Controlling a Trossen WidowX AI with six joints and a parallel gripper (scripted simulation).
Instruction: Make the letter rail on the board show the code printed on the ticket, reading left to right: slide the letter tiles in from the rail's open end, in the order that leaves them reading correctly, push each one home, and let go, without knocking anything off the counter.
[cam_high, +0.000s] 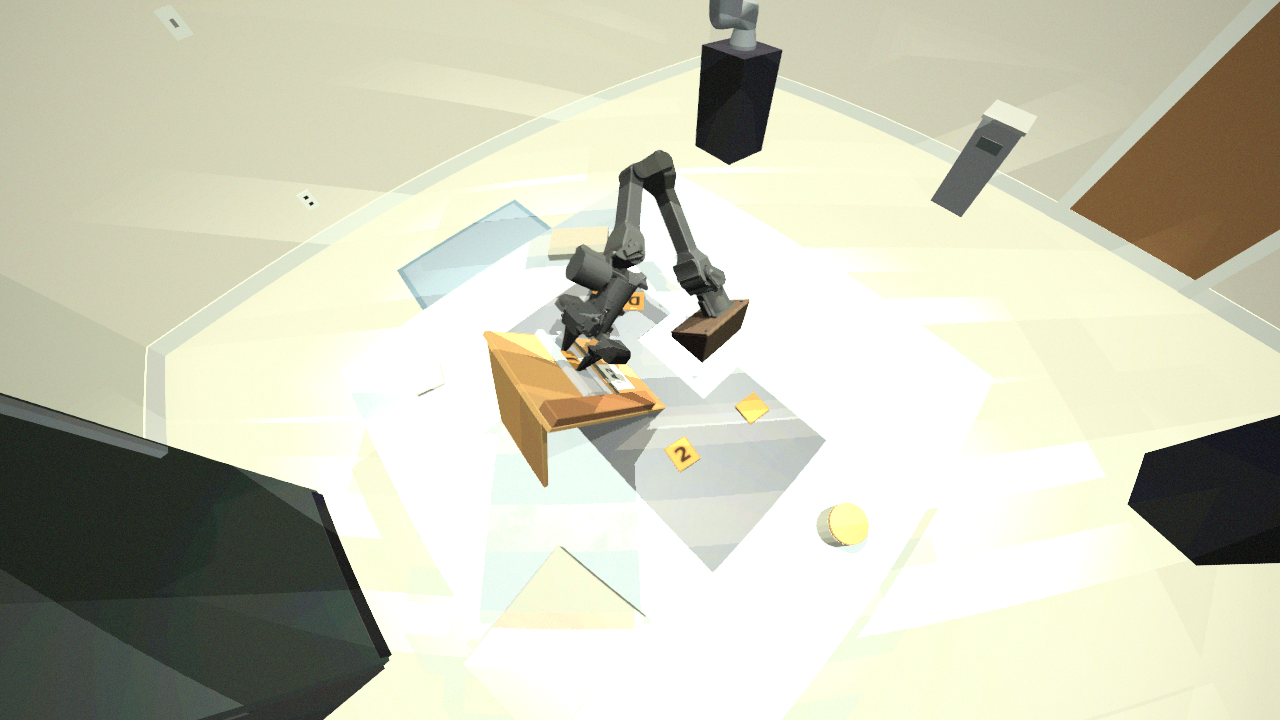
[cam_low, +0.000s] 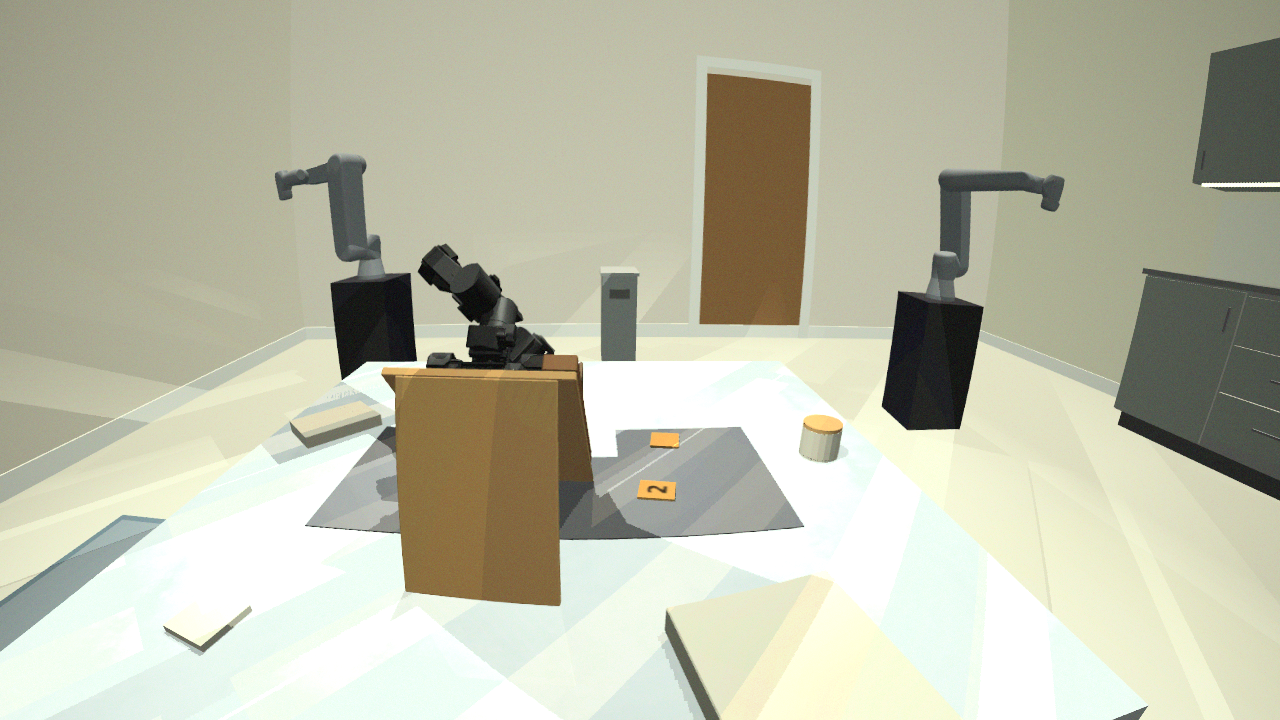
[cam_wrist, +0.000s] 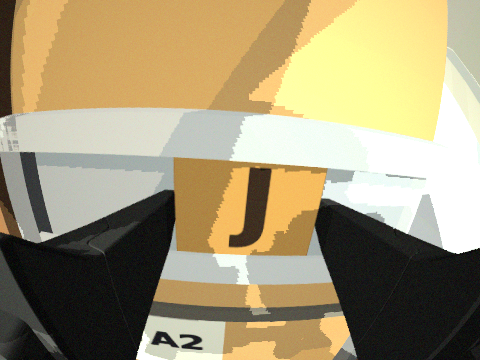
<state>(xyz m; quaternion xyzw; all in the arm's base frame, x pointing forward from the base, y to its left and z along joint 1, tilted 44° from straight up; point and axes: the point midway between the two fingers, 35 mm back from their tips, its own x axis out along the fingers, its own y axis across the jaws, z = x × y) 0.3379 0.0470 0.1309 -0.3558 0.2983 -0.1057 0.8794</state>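
Right now my gripper tip is 7 cm past the white ticket, 4 cm to the right of it and 8 cm above it. The rest, counted from my gripper tip: grey mat (17 cm behind, 7 cm to the left, 16 cm below); then pale pad (31 cm ahead, 29 cm to the right, 15 cm below); then round tan-lidded canister (23 cm behind, 58 cm to the left, 12 cm below).
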